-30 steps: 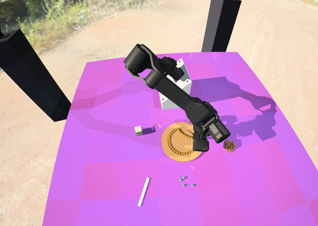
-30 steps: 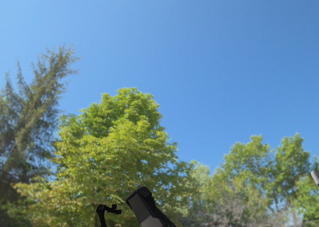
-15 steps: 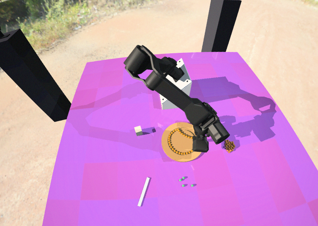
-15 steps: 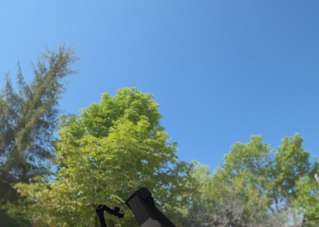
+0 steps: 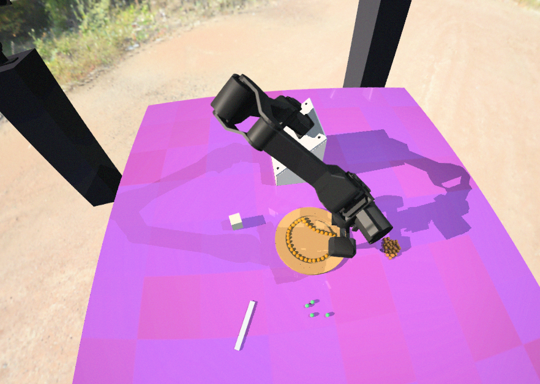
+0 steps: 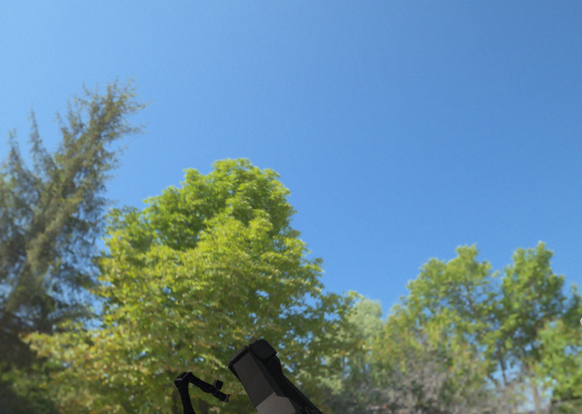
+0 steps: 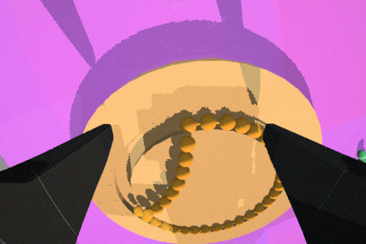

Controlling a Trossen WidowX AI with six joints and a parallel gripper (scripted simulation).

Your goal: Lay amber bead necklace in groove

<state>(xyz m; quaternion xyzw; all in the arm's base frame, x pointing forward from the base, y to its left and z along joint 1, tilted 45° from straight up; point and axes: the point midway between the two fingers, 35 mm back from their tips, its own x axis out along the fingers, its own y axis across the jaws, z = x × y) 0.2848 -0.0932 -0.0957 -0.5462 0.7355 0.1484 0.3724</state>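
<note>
Now: the round tan bead board 10 mm behind my gripper tip, 60 mm to the right of it and 10 mm below it. Also, from my gripper tip: small cream cube: 110 mm behind, 250 mm to the right; then white bar: 160 mm ahead, 290 mm to the right, 20 mm below.
</note>
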